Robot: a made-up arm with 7 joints.
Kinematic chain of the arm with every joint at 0, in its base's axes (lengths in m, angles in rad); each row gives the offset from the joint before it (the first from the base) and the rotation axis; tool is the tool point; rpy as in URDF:
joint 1: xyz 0 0 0.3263 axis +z
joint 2: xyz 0 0 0 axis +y
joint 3: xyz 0 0 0.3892 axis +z
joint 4: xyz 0.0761 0 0 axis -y
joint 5: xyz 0.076 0 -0.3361 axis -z
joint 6: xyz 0 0 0 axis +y
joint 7: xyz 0.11 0 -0.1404 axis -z
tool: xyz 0 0 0 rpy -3.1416 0 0
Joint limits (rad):
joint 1: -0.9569..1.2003
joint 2: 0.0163..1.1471
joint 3: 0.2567..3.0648
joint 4: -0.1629..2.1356
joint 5: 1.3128..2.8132
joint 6: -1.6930..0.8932
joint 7: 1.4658..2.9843
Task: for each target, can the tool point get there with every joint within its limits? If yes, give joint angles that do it. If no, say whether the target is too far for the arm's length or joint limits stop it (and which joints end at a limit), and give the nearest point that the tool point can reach.
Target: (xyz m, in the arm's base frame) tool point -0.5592 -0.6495 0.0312
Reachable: no: joint limits stop it (at a limit: joint 1, joint 2, joint 5) | nearest point -0.3037 -0.3511 0.3734 | short by 0.521 m
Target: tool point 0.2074 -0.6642 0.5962
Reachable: no: joint limits stop it (at a limit: joint 1, joint 3, joint 4) | nearest point 0.2999 -0.5942 0.5946 | short by 0.116 m
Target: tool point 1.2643 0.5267 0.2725
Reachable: no: too far | nearest point 0.8116 0.3381 0.2918 | short by 0.491 m
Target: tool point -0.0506 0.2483 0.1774
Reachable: yes | joints 0.2360 0.9953 1.1835 0.3645 2.6626 0.3618 2.2011
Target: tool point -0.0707 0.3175 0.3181
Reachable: yes | joints 0.6066 0.8923 1.8553 0.5379 1.9535 -0.8084 1.8305
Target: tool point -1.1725 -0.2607 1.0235
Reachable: no: too far | nearest point -0.5636 -0.1227 0.8535 | short by 0.647 m
